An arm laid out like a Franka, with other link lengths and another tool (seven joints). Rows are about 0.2 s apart.
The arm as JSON. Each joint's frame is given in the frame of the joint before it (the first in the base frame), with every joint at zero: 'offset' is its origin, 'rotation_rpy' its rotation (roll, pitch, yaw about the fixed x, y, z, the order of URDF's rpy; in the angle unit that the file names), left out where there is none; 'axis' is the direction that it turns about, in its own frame. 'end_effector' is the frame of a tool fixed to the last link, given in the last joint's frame.
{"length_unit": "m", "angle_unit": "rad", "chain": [
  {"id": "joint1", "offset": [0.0, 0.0, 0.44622], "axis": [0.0, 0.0, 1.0]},
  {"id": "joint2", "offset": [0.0, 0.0, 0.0], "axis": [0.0, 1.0, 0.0]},
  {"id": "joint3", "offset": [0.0, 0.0, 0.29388], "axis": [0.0, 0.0, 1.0]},
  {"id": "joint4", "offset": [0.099, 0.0, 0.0], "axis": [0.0, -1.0, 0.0]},
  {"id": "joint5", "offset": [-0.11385, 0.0, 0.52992], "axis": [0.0, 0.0, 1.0]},
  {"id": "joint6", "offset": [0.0, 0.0, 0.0], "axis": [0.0, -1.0, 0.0]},
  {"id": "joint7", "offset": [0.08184, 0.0, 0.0], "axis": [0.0, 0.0, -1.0]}
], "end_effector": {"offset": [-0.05, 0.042, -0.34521], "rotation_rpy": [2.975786, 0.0, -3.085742]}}
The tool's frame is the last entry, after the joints.
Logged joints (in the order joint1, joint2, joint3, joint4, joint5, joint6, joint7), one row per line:
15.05 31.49 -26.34 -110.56 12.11 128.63 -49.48
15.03 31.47 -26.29 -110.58 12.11 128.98 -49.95
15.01 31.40 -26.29 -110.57 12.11 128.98 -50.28
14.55 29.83 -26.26 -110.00 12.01 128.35 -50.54
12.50 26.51 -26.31 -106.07 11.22 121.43 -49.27
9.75 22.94 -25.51 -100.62 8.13 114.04 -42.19
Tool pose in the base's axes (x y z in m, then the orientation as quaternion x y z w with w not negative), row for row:
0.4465 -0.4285 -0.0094 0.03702 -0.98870 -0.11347 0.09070
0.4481 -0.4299 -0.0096 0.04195 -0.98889 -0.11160 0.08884
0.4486 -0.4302 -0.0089 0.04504 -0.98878 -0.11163 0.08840
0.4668 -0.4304 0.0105 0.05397 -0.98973 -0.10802 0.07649
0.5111 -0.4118 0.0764 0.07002 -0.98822 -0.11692 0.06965
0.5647 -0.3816 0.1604 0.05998 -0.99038 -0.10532 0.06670
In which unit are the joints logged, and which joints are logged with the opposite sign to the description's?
The joints are logged in degrees. Opposite sign: joint1.
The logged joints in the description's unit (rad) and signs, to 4 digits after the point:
-0.2627 0.5496 -0.4597 -1.9296 0.2114 2.2450 -0.8636
-0.2623 0.5493 -0.4588 -1.9300 0.2114 2.2511 -0.8718
-0.2620 0.5480 -0.4588 -1.9298 0.2114 2.2511 -0.8776
-0.2539 0.5206 -0.4583 -1.9199 0.2096 2.2401 -0.8821
-0.2182 0.4627 -0.4592 -1.8513 0.1958 2.1194 -0.8599
-0.1702 0.4004 -0.4452 -1.7562 0.1419 1.9904 -0.7364

